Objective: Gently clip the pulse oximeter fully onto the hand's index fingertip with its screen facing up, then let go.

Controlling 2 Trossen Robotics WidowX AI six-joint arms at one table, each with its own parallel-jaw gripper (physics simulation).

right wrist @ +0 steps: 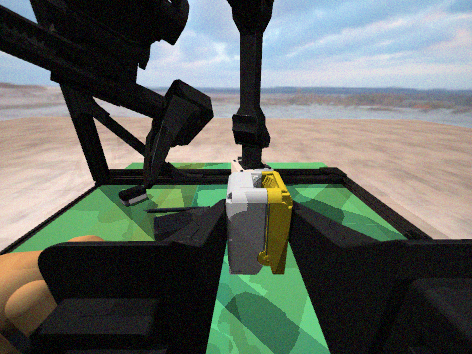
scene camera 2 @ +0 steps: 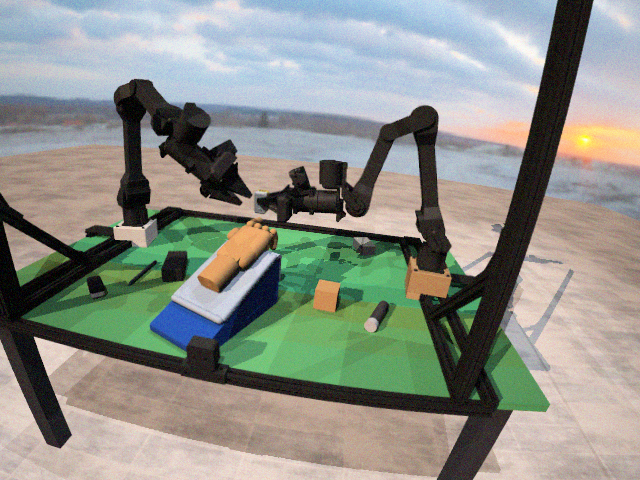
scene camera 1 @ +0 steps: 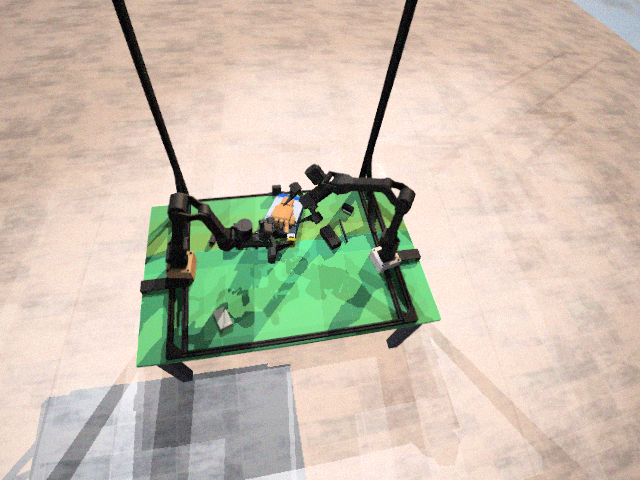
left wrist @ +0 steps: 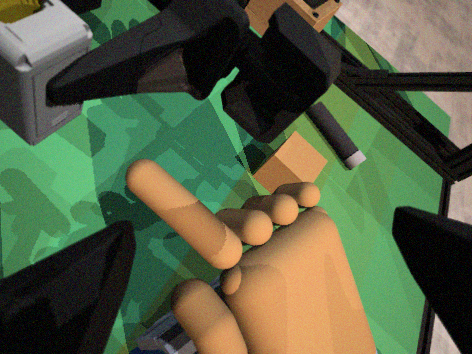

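The white-and-yellow pulse oximeter is held in the air near the hand's fingertips, apart from them. In the right wrist view its two halves stand side by side; its screen cannot be made out. My right gripper is shut on it. The tan hand lies on a sloped pad, its index finger extended and bare. My left gripper is open and empty, above the hand, which shows between its fingers in the left wrist view.
The hand's blue wedge stands on the green table. An orange cube and a dark cylinder lie to its right in scene camera 2. A black box, a pen and a small dark block lie left.
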